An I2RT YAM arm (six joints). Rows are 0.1 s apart.
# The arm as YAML. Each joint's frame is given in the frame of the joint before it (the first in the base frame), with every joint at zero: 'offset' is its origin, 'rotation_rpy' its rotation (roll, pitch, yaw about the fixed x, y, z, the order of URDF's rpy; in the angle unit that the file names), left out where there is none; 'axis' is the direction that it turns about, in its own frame. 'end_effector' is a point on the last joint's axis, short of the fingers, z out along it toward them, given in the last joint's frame.
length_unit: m
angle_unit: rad
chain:
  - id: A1
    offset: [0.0, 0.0, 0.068]
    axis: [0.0, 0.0, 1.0]
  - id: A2
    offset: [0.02, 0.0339, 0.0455]
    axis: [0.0, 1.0, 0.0]
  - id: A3
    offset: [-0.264, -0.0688, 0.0]
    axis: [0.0, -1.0, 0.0]
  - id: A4
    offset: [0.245, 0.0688, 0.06]
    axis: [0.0, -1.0, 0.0]
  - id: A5
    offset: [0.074, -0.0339, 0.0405]
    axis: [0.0, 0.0, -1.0]
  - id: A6
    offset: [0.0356, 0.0, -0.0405]
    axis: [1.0, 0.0, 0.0]
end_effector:
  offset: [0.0, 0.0, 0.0]
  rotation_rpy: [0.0, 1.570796, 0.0]
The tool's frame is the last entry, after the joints.
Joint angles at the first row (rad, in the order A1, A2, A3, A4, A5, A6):
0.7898 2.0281 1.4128 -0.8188 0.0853 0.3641
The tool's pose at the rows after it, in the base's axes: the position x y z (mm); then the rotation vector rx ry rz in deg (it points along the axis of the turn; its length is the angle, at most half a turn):
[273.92 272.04 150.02 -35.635 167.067 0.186]
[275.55 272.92 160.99 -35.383 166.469 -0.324]
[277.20 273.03 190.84 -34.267 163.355 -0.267]
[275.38 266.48 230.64 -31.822 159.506 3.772]
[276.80 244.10 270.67 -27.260 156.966 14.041]
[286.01 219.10 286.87 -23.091 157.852 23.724]
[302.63 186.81 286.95 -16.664 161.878 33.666]
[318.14 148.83 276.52 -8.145 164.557 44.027]
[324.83 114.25 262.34 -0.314 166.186 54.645]
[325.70 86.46 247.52 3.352 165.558 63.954]
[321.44 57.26 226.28 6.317 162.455 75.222]
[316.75 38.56 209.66 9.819 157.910 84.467]
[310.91 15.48 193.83 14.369 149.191 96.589]
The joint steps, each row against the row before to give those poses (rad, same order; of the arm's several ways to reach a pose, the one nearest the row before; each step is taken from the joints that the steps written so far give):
0.0000 -0.0008 0.0011 -0.0031 0.0003 -0.0004
-0.0003 -0.0102 0.0306 -0.0347 0.0111 0.0000
0.0000 -0.0454 0.0534 -0.0504 0.0309 0.0000
-0.0088 -0.0832 0.0369 -0.0312 -0.0011 0.0054
-0.0546 -0.1072 0.0077 -0.0039 -0.0908 0.0061
-0.0820 -0.0477 0.0000 -0.0083 -0.1328 -0.0004
-0.1171 -0.0046 -0.0034 -0.0325 -0.1659 0.0004
-0.1312 0.0000 -0.0420 0.0000 -0.1618 -0.0008
-0.1141 0.0000 -0.0580 -0.0023 -0.1529 -0.0080
-0.0908 0.0000 -0.0633 0.0069 -0.1278 -0.0465
-0.0969 0.0000 -0.0946 0.0305 -0.1481 -0.0683
-0.0652 0.0000 -0.0801 0.0572 -0.1194 -0.0180
-0.0832 0.0000 -0.0878 0.0863 -0.1670 0.0008

